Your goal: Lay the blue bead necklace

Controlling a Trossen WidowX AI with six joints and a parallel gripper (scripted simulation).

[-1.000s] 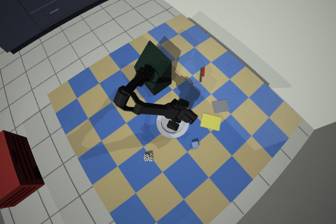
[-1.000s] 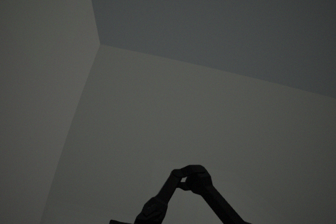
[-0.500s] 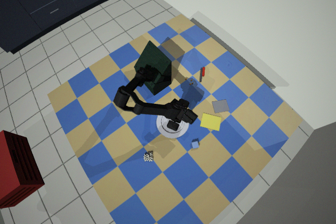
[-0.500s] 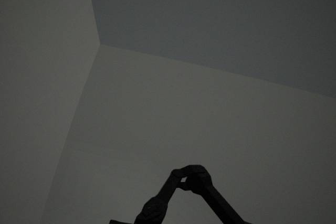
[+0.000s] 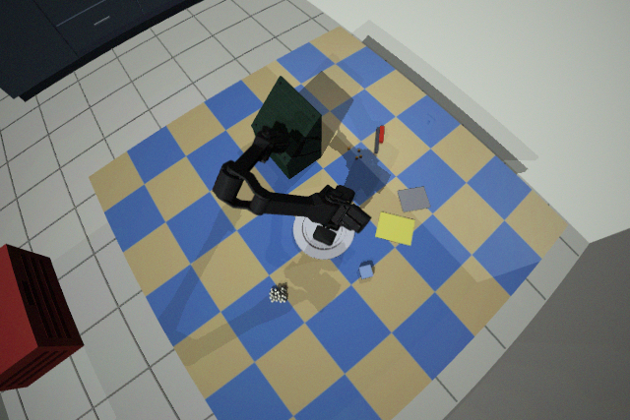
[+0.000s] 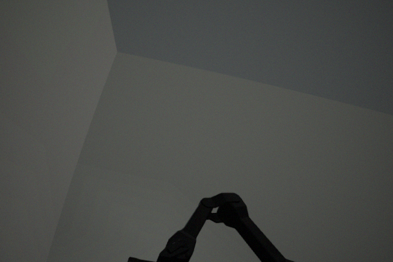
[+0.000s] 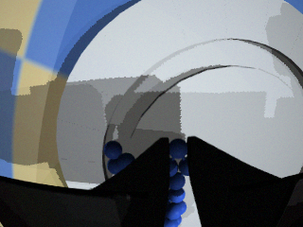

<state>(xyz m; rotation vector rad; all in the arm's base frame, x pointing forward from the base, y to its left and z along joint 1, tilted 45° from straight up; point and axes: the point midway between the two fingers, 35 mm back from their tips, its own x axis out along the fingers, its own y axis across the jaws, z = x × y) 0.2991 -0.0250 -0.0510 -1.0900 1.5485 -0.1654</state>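
My gripper tip is now 40 mm to the left of the round white bead board and 10 mm above it. From my gripper tip the other things lie so: small blue cube: 190 mm ahead, 10 mm below; grey square: 280 mm to the left, 80 mm ahead, 10 mm below; yellow pad: 170 mm to the left, 120 mm ahead, 10 mm below.
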